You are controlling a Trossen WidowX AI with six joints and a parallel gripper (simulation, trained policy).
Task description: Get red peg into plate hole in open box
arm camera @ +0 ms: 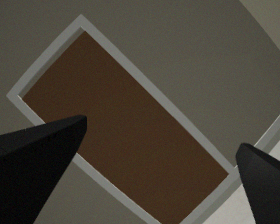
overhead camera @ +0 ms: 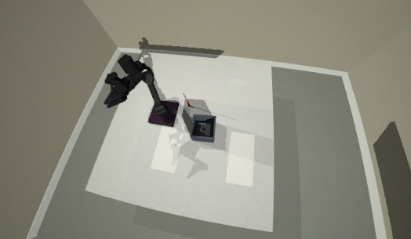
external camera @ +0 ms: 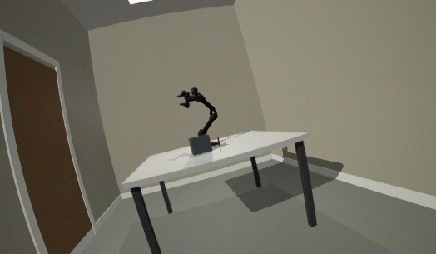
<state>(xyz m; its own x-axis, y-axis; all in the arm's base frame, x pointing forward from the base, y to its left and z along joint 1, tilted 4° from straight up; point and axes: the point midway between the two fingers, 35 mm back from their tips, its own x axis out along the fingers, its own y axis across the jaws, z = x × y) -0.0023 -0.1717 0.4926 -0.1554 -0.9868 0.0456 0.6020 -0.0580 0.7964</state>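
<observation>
The red peg is 17 cm ahead of my gripper tip, 32 cm to the left of it and 49 cm below it. Round my gripper tip: grey plate (36 cm ahead, 16 cm to the left, 48 cm below).
</observation>
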